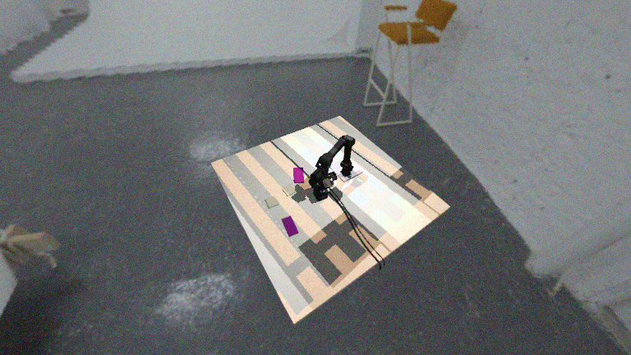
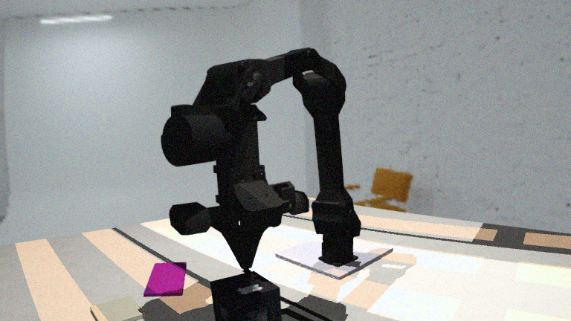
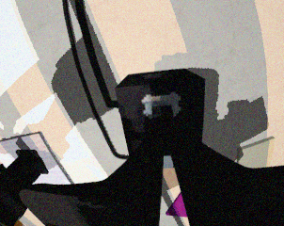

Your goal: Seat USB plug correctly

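Now: the usb socket 10 mm to the left of my gripper tip and 40 mm below it. Round my gripper tip: magenta block: 60 mm ahead, 260 mm to the right, 100 mm below; then usb plug: 20 mm below.
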